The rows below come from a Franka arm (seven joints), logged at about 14 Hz.
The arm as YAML. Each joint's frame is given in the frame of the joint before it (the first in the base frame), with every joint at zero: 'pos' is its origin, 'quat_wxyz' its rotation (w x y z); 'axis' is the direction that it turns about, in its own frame. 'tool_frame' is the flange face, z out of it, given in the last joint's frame.
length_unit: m
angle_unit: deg
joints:
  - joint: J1
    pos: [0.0, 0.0, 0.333]
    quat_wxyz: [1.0, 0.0, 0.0, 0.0]
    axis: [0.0, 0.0, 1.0]
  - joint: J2
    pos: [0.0, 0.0, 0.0]
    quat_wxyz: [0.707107, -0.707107, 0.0, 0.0]
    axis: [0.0, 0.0, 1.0]
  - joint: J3
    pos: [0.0, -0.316, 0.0]
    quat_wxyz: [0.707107, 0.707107, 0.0, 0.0]
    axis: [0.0, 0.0, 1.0]
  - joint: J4
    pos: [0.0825, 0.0, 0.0]
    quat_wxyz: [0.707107, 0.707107, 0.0, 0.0]
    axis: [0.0, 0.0, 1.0]
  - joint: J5
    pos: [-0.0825, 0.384, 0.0]
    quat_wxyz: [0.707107, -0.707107, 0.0, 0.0]
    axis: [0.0, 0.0, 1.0]
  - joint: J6
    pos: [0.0, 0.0, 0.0]
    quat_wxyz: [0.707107, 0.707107, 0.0, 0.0]
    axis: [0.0, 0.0, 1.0]
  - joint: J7
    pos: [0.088, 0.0, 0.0]
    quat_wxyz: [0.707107, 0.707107, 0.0, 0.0]
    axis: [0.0, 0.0, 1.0]
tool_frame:
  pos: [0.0, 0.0, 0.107]
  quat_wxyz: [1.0, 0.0, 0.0, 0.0]
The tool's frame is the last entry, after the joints.
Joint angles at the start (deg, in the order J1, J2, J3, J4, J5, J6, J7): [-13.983, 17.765, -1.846, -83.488, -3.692, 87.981, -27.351]
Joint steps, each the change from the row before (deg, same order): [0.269, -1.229, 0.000, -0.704, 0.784, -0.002, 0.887]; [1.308, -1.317, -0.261, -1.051, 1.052, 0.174, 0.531]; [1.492, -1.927, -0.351, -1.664, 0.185, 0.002, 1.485]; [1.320, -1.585, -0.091, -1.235, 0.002, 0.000, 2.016]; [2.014, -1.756, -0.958, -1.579, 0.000, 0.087, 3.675]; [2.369, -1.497, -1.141, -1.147, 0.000, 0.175, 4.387]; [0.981, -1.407, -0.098, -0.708, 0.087, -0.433, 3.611]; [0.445, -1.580, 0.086, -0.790, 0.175, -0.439, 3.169]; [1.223, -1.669, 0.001, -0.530, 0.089, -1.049, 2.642]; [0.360, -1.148, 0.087, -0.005, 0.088, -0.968, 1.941]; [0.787, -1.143, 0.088, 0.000, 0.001, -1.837, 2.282]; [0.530, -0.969, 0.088, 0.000, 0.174, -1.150, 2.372]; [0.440, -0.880, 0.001, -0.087, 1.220, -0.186, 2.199]
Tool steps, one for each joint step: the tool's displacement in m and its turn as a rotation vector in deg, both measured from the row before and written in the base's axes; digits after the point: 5 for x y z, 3 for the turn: [-0.00356, 0.00544, 0.00774, 0.429, -0.725, -0.749]; [-0.00186, 0.01446, 0.00603, 0.741, -0.685, 0.345]; [-0.00579, 0.01441, 0.00741, -0.217, -0.283, -0.348]; [-0.00436, 0.01407, 0.00690, -0.449, -0.336, -0.752]; [-0.00607, 0.01284, 0.00589, -0.890, -0.240, -2.537]; [-0.00435, 0.01398, 0.00654, -1.037, -0.531, -3.064]; [-0.00558, 0.00975, 0.00810, -0.547, -0.319, -2.699]; [-0.00716, 0.00623, 0.00895, -0.330, -0.411, -2.631]; [-0.00773, 0.01285, 0.01096, -0.269, -0.129, -1.421]; [-0.00611, 0.00488, 0.00996, -0.184, -0.202, -1.499]; [-0.00771, 0.00887, 0.00879, -0.247, 0.673, -1.414]; [-0.00602, 0.00647, 0.00782, -0.182, 0.152, -1.748]; [-0.00383, 0.00670, 0.00731, 0.823, -0.697, -1.787]
